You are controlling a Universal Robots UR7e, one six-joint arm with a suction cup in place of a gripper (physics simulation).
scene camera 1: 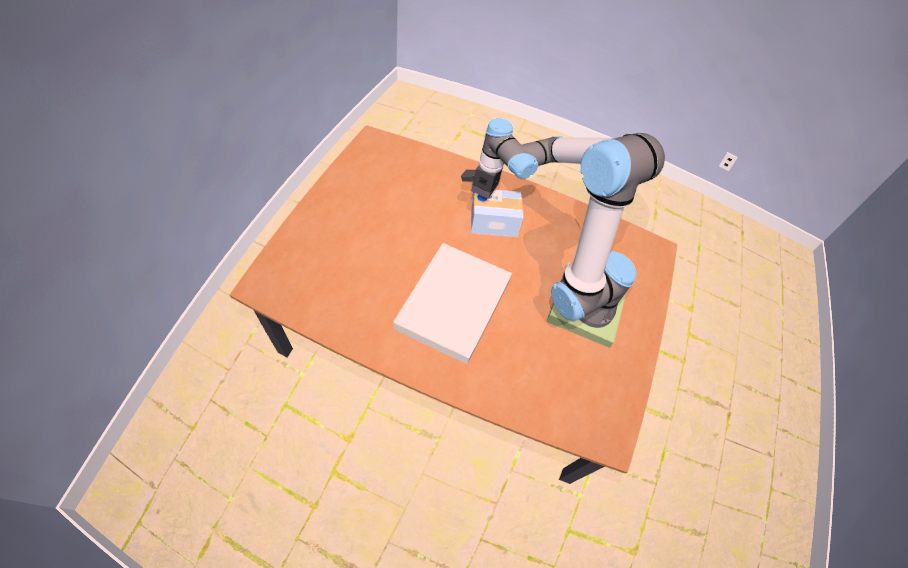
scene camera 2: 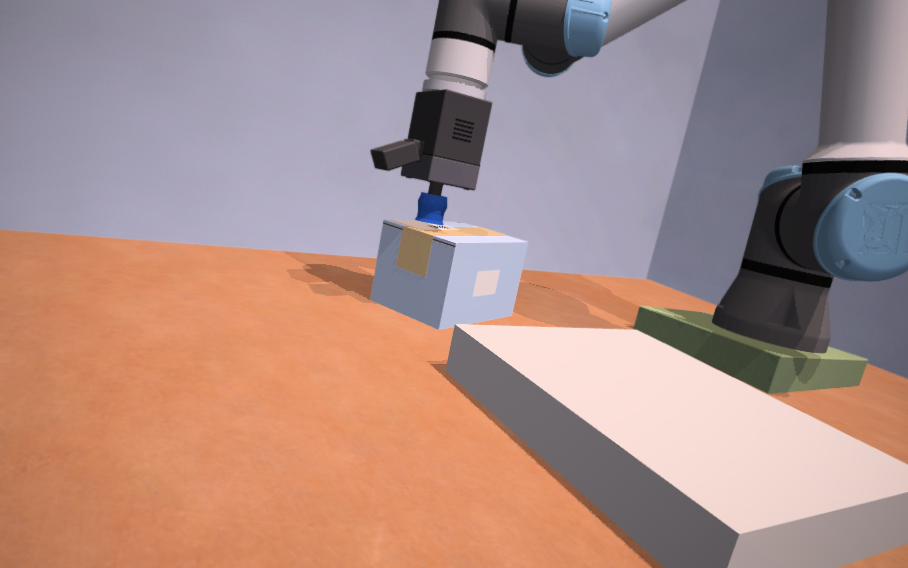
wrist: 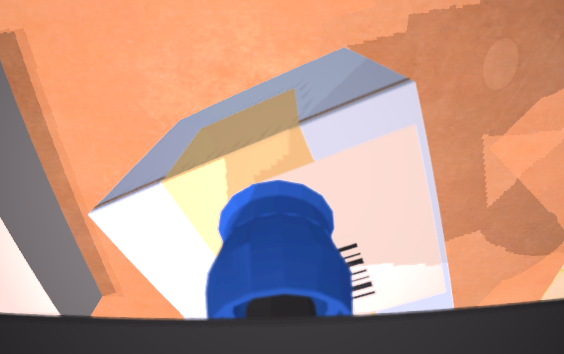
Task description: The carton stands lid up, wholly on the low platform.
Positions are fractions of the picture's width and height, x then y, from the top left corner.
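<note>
Nothing is held by my suction cup (scene camera 2: 0.48, 0.37) (wrist: 0.49, 0.67), which hangs 9 cm from the middle of a carton, above it. That is the carton (scene camera 2: 0.49, 0.49) (scene camera 1: 0.55, 0.38) (wrist: 0.62, 0.36). There is also a low white platform (scene camera 2: 0.75, 0.81) (scene camera 1: 0.50, 0.54) (wrist: 0.09, 0.78), and the platform rests on the table.
</note>
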